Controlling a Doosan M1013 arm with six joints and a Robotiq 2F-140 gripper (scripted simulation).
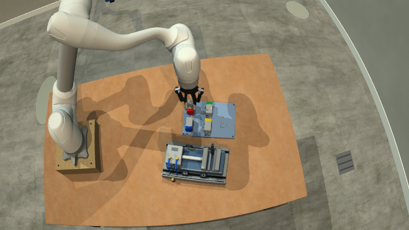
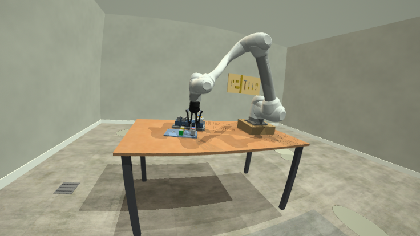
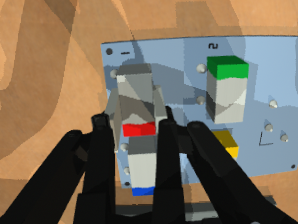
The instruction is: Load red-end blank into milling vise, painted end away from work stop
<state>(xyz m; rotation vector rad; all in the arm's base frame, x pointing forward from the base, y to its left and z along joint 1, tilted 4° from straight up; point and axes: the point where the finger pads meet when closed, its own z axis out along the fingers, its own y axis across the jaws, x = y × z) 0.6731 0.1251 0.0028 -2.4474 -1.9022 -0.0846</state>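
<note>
Right now the work stop rod is 60 mm ahead of my hand, 250 mm to the right of it and 20 mm above it. Also, from my hand: green-ended blank 90 mm ahead, 20 mm to the right, 40 mm below; blue-ended blank 20 mm behind, 90 mm to the right, 40 mm below; red-ended blank 30 mm below.
</note>
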